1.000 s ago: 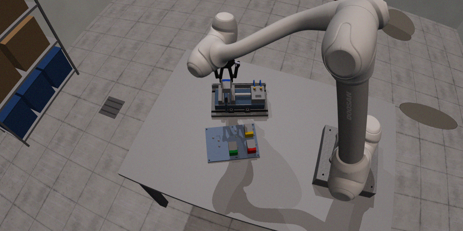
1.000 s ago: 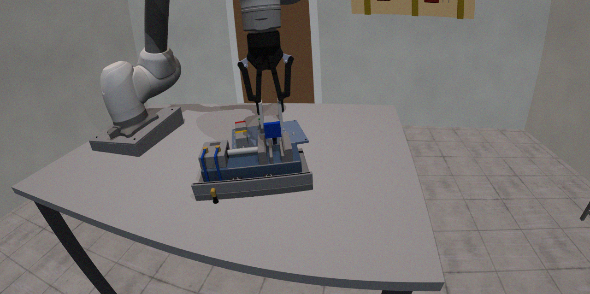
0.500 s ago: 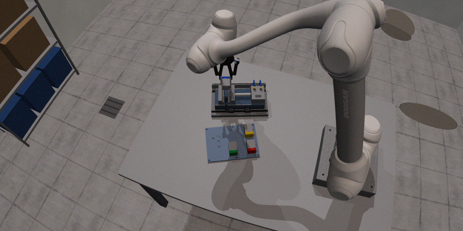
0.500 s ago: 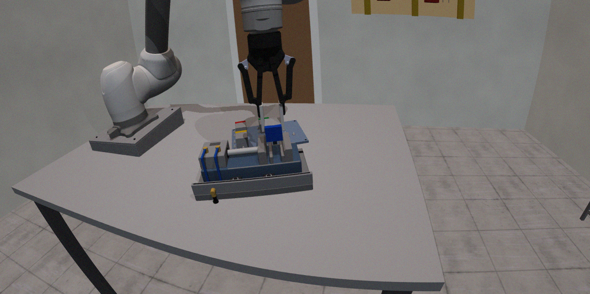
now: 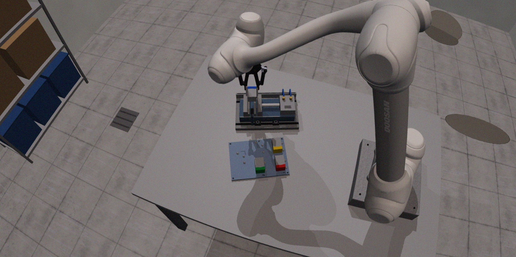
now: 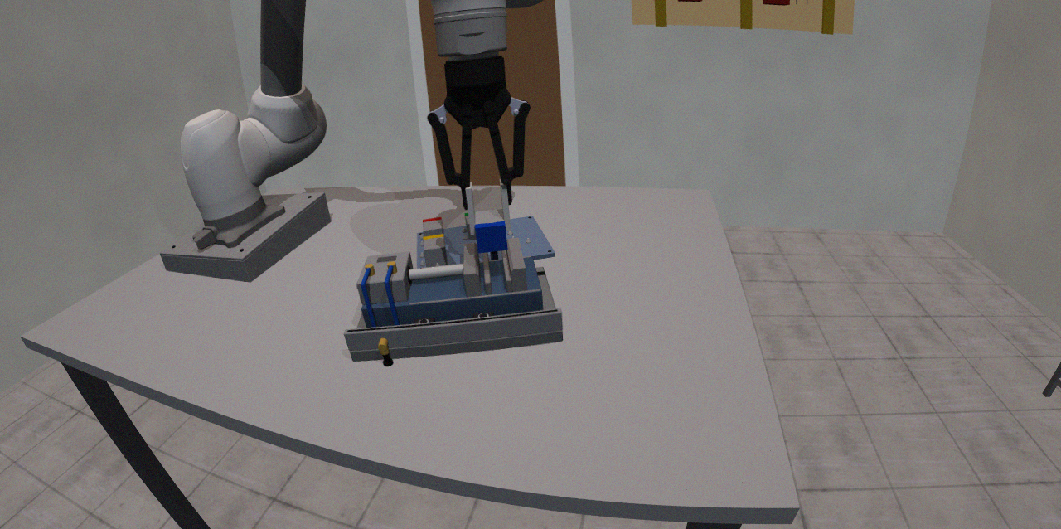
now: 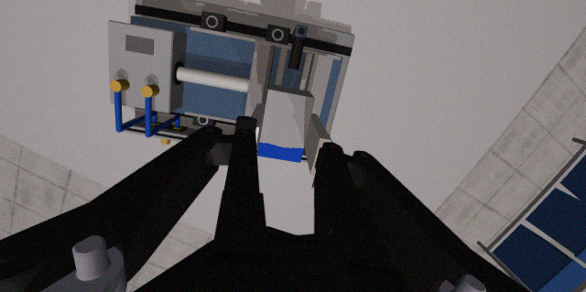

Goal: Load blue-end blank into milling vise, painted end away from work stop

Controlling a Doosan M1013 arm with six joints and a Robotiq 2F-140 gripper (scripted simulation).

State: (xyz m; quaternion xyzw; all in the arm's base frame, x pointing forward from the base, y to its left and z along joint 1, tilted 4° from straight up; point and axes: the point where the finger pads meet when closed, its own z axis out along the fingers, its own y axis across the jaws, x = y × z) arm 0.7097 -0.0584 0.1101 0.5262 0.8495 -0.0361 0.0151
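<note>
The moving jaw is 4 cm behind my hand and 10 cm below it. Also, from my hand: blue-ended blank (3 cm below); black work stop rod (3 cm behind, 6 cm to the left, 9 cm below); fixed jaw (2 cm ahead, 3 cm to the left, 10 cm below).
</note>
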